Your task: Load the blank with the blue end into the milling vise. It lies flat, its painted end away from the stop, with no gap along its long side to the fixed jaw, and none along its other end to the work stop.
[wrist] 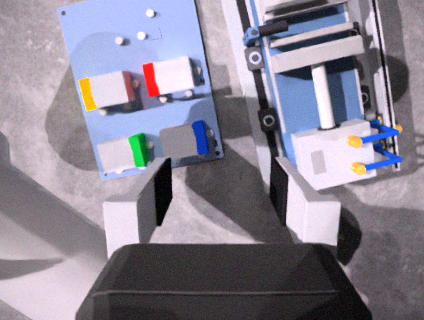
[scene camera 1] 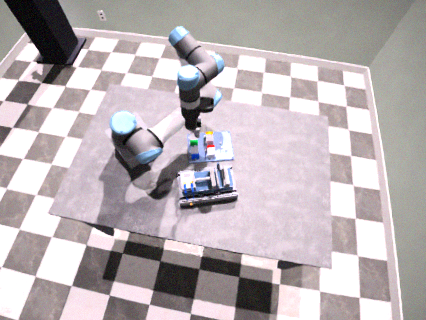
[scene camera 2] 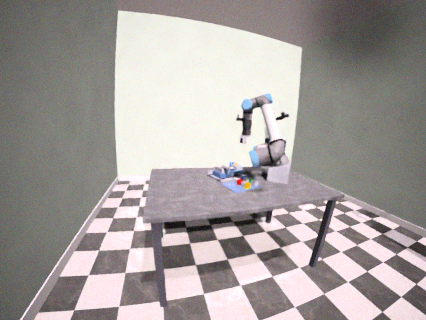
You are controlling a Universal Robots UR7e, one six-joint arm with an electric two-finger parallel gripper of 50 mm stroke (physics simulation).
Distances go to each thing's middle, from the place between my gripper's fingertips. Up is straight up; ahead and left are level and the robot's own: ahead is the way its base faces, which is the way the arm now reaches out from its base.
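Counted from my hand: green-ended blank (wrist: 126,152), 29 cm below, 13 cm to the left, 5 cm behind; light blue tray (scene camera 1: 224,137), 31 cm below, 11 cm to the left, 4 cm ahead; yellow-ended blank (wrist: 113,88), 29 cm below, 15 cm to the left, 3 cm ahead. Red-ended blank (wrist: 172,75): my hand 29 cm above it, 7 cm to the right of it, 5 cm short of it.
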